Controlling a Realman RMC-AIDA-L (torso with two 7-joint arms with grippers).
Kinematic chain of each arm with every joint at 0, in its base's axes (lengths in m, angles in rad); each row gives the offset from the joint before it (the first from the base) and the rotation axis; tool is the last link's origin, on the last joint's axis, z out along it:
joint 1: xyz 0 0 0.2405 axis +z
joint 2: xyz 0 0 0 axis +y
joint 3: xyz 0 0 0.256 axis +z
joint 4: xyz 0 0 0 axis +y
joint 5: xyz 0 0 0.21 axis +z
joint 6: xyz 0 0 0 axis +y
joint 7: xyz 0 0 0.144 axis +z
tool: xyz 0 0 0
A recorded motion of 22 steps. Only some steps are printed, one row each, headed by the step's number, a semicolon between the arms.
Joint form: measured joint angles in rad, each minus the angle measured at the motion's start. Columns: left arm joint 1, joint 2, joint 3, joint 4, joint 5, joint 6, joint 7; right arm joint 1, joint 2, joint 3, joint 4, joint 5, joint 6, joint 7.
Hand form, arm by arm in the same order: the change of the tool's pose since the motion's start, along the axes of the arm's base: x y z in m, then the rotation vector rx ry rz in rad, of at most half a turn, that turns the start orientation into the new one. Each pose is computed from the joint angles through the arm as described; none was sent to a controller.
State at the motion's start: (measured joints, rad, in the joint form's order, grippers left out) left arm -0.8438 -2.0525 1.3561 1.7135 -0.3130 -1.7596 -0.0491; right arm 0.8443 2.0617 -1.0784 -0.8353 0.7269 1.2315 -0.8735
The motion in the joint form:
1: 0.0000 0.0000 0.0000 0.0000 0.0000 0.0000 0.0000; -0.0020 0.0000 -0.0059 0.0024 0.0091 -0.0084 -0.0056
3: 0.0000 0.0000 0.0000 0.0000 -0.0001 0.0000 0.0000; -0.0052 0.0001 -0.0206 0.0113 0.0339 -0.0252 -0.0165
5: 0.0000 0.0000 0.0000 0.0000 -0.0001 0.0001 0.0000; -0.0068 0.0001 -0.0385 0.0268 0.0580 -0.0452 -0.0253
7: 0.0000 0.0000 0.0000 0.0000 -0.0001 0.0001 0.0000; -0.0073 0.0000 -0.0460 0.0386 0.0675 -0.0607 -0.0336
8: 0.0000 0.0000 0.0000 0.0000 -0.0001 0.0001 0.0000; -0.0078 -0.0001 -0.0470 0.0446 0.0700 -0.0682 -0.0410
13: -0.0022 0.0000 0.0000 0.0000 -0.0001 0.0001 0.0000; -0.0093 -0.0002 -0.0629 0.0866 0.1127 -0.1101 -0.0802
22: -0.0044 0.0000 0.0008 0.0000 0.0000 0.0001 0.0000; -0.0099 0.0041 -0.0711 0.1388 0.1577 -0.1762 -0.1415
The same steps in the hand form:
1: 0.0000 0.0000 0.0000 0.0000 0.0000 0.0000; -0.0001 0.0002 -0.0010 0.0026 0.0033 0.0054
3: 0.0000 0.0000 0.0000 -0.0001 -0.0001 0.0000; -0.0008 -0.0001 -0.0041 0.0038 0.0146 0.0144
5: 0.0000 0.0000 0.0000 0.0000 -0.0001 -0.0001; -0.0007 -0.0005 -0.0085 0.0029 0.0235 0.0190
7: 0.0000 0.0000 0.0000 0.0000 -0.0001 -0.0001; 0.0004 -0.0003 -0.0108 0.0059 0.0246 0.0220
8: 0.0000 0.0000 0.0000 0.0000 -0.0001 -0.0001; 0.0015 0.0000 -0.0115 0.0083 0.0236 0.0249
13: 0.0008 0.0001 0.0000 0.0000 -0.0001 -0.0023; 0.0052 -0.0003 -0.0186 0.0129 0.0392 0.0353
22: 0.0017 0.0002 -0.0001 -0.0004 0.0005 -0.0048; 0.0103 0.0011 -0.0266 0.0371 0.0522 0.0541

